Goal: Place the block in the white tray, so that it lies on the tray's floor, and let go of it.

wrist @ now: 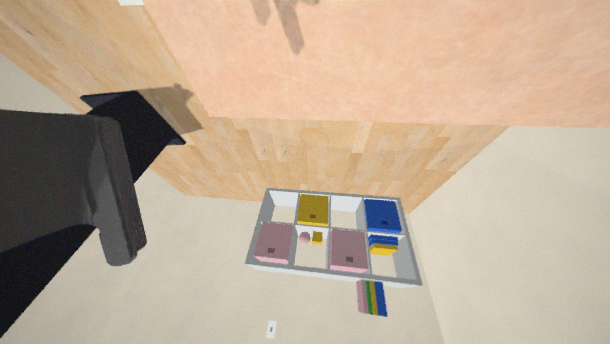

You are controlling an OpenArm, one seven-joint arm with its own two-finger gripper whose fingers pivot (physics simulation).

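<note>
One dark grey finger of my gripper (120, 245) shows at the left of the wrist view; the other finger does not show. The gripper is open, and no block shows by the visible finger. The block does not show in this view. A small piece of something white (131, 2) is cut off by the top edge at the left; I cannot tell whether it is part of the white tray. The gripper's distance from the tray cannot be told.
A peach-coloured surface (375, 65) fills the top, with a shadow on it. Wood planks (320, 160) lie beyond its edge. A black post with a flat base (132, 117) stands at the left. A grey-white shelf unit (332, 192) with coloured bins stands below, near upright books (371, 298).
</note>
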